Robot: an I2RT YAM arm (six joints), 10 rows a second.
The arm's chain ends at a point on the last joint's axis. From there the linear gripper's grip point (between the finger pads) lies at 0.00 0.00 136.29 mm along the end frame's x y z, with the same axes.
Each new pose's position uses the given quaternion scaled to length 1; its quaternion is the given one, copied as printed.
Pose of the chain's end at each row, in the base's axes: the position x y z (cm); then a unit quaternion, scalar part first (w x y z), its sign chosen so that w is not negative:
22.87 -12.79 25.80 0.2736 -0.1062 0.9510 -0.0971
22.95 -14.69 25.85 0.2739 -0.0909 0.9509 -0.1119
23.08 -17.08 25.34 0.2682 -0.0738 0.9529 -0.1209
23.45 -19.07 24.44 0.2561 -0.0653 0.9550 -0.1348
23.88 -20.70 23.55 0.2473 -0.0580 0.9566 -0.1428
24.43 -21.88 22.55 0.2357 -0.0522 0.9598 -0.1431
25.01 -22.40 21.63 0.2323 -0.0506 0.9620 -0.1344
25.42 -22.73 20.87 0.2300 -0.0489 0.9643 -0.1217
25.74 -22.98 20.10 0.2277 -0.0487 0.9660 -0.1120
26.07 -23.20 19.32 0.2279 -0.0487 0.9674 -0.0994
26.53 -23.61 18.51 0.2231 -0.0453 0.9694 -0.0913
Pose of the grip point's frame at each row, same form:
30.24 -14.52 14.47 0.2736 -0.1062 0.9510 -0.0971
30.33 -16.91 14.61 0.2739 -0.0909 0.9509 -0.1119
30.29 -19.68 14.07 0.2682 -0.0738 0.9529 -0.1209
30.36 -22.12 13.09 0.2561 -0.0653 0.9550 -0.1348
30.55 -24.03 12.14 0.2473 -0.0580 0.9566 -0.1428
30.80 -25.29 10.99 0.2357 -0.0522 0.9598 -0.1431
31.29 -25.60 9.96 0.2323 -0.0506 0.9620 -0.1344
31.63 -25.62 9.09 0.2300 -0.0489 0.9643 -0.1217
31.88 -25.63 8.23 0.2277 -0.0487 0.9660 -0.1120
32.21 -25.52 7.38 0.2279 -0.0487 0.9674 -0.0994
32.54 -25.75 6.47 0.2231 -0.0453 0.9694 -0.0913

